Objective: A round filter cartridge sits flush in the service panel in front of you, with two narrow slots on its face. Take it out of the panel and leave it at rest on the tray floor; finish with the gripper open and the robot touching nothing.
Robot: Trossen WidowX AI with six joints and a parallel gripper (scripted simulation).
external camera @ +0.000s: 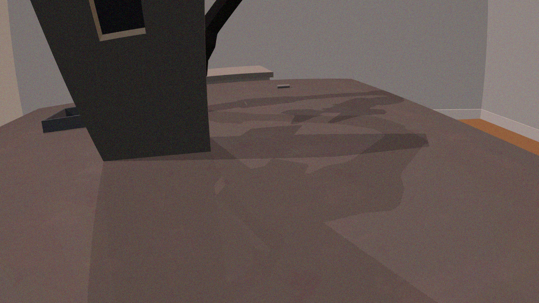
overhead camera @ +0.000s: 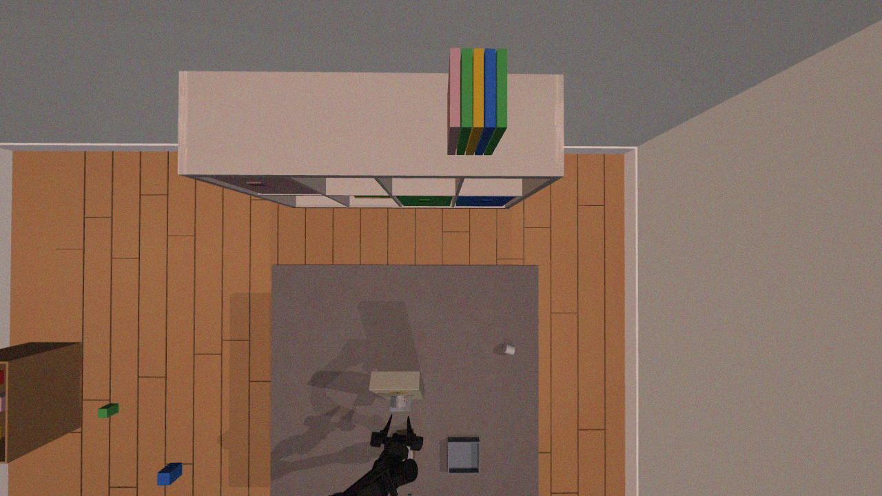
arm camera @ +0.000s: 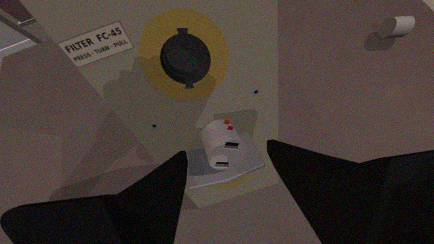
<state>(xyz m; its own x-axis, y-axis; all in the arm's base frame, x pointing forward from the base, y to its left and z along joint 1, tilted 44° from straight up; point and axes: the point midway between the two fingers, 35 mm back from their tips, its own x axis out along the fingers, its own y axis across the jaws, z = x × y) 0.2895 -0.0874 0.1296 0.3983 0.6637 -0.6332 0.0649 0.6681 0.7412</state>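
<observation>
Right now the round filter cartridge is 60 mm below my gripper tip and 10 mm ahead of it. Also, from my gripper tip: beige service panel: 80 mm below, 50 mm ahead, 20 mm to the left; grey tray: 310 mm to the right, 300 mm behind, 230 mm below; small grey ledge: 100 mm below, 10 mm to the left.
</observation>
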